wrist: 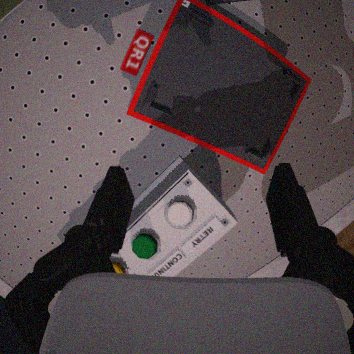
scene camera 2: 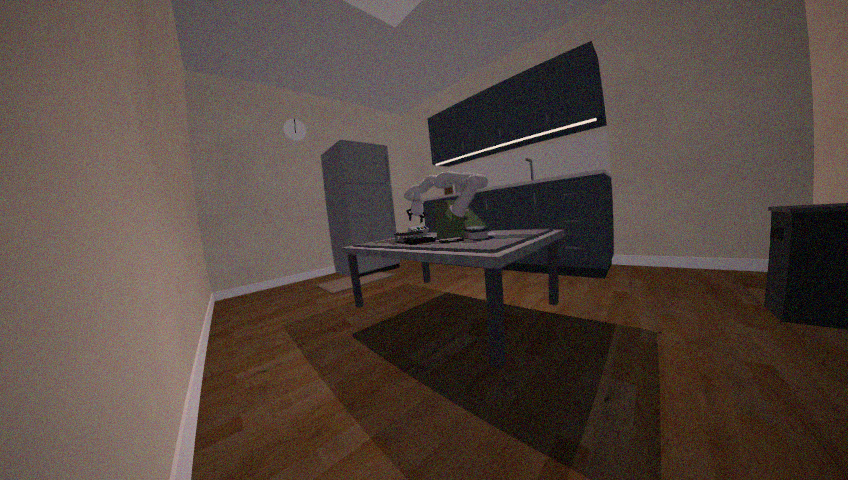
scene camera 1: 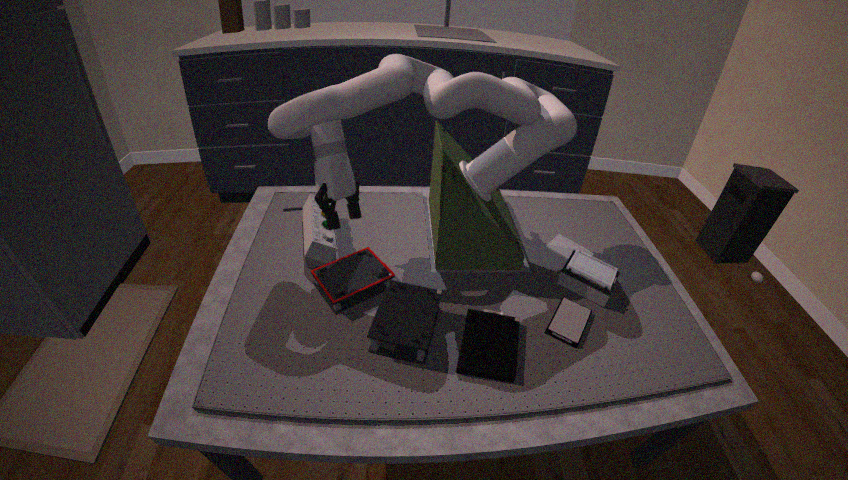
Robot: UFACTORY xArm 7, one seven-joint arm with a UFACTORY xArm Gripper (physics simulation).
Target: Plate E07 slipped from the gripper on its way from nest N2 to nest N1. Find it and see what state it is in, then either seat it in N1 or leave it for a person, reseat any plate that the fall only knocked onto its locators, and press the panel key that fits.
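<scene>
My gripper is open and empty above the sloped key panel. In the wrist view the panel shows a white key by the word RETRY, a green key by CONTINUE, partly cut off, and a sliver of a yellow key. A red-rimmed dark tray stands beside the panel, by a red QR1 label. A dark block, a black plate-like piece and a small light-topped piece lie nearby. No nest label or E07 marking is readable.
A green wedge stands by the arm's base. A box with a pale top is at the right of the perforated board. The board lies on the table. A thin dark bar lies behind the panel.
</scene>
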